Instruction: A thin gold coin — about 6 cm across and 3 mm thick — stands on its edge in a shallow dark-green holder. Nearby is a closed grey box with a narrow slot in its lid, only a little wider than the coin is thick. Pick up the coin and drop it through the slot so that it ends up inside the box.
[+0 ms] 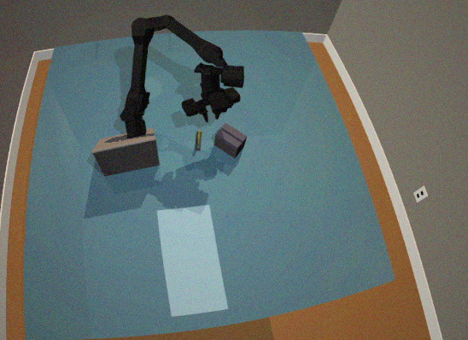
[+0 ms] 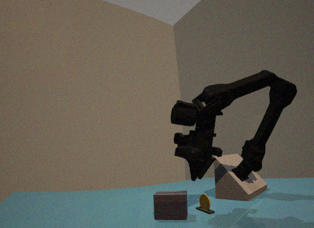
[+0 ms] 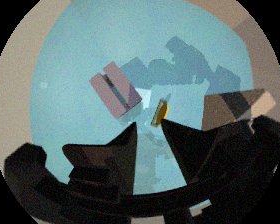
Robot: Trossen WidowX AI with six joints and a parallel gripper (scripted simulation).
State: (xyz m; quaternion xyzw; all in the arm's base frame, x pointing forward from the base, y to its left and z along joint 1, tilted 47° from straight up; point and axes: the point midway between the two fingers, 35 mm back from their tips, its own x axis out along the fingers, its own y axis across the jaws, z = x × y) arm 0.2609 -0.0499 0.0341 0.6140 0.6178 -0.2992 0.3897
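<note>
The gold coin lies 40 mm behind my gripper tip and 80 mm below it.
</note>
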